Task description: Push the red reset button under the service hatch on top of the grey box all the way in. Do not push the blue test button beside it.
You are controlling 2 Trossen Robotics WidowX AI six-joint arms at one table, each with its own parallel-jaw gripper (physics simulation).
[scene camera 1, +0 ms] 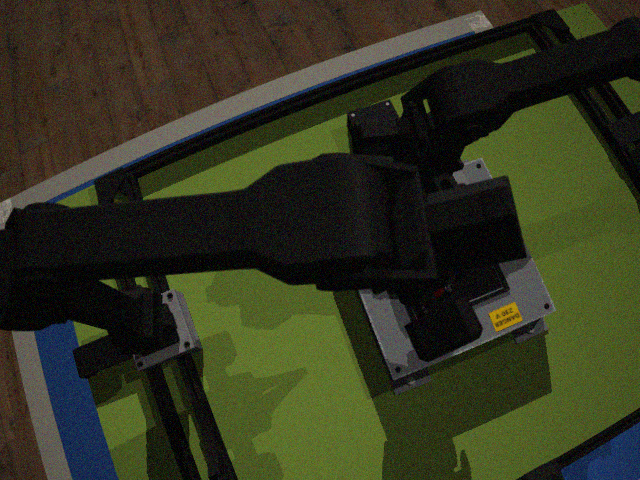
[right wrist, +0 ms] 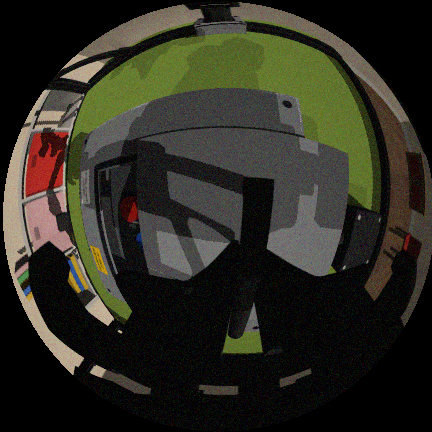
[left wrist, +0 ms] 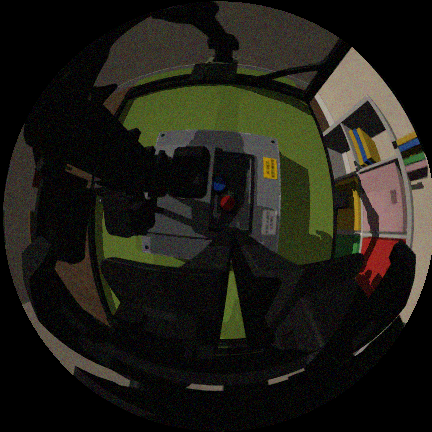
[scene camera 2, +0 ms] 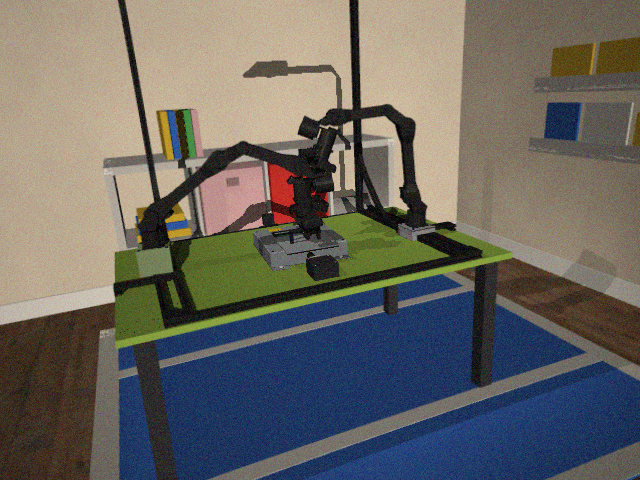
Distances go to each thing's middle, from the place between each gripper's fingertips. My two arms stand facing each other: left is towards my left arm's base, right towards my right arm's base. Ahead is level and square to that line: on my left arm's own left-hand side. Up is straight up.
Labels:
Right now the service hatch (right wrist: 197, 189) is 20 mm above my right hand and 10 mm to the right of it.
My left hand is 12 cm short of the service hatch, 6 cm to the left of it and 14 cm above it.

